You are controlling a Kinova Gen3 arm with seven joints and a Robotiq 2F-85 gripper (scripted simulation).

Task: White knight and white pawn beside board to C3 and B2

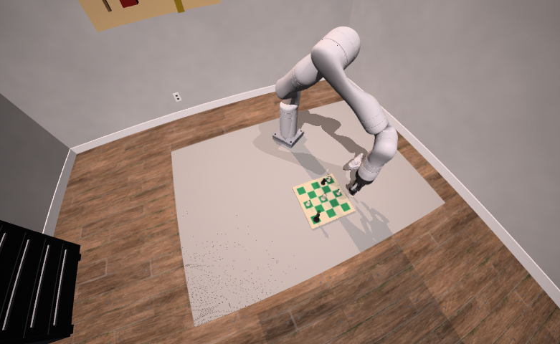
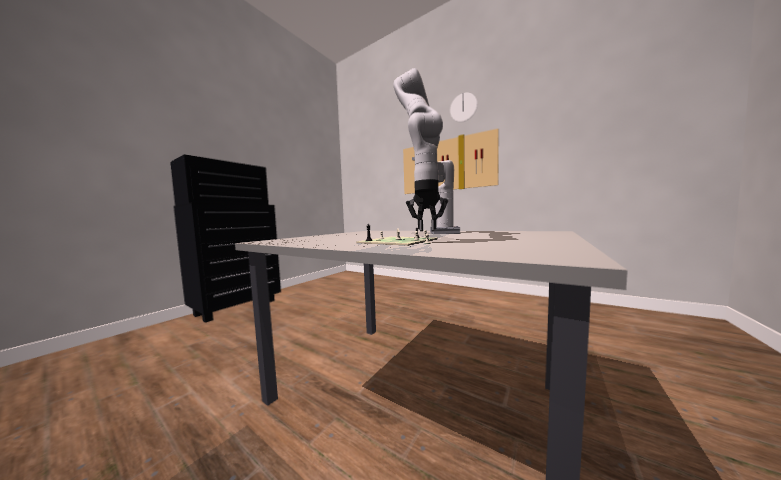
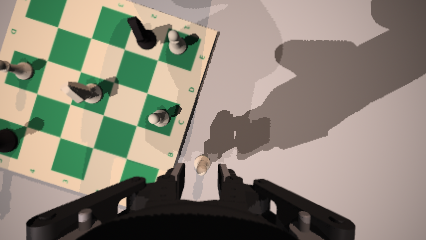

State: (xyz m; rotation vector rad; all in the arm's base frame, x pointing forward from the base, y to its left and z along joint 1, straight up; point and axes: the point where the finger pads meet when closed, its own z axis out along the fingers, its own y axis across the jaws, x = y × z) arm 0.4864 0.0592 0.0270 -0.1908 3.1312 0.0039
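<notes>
My hand is 130 mm to the left of the tall cream piece, 60 mm past it and 40 mm above it. The rest, counted from my hand: cream chessboard (130 mm to the right, 60 mm behind, 50 mm below).
</notes>
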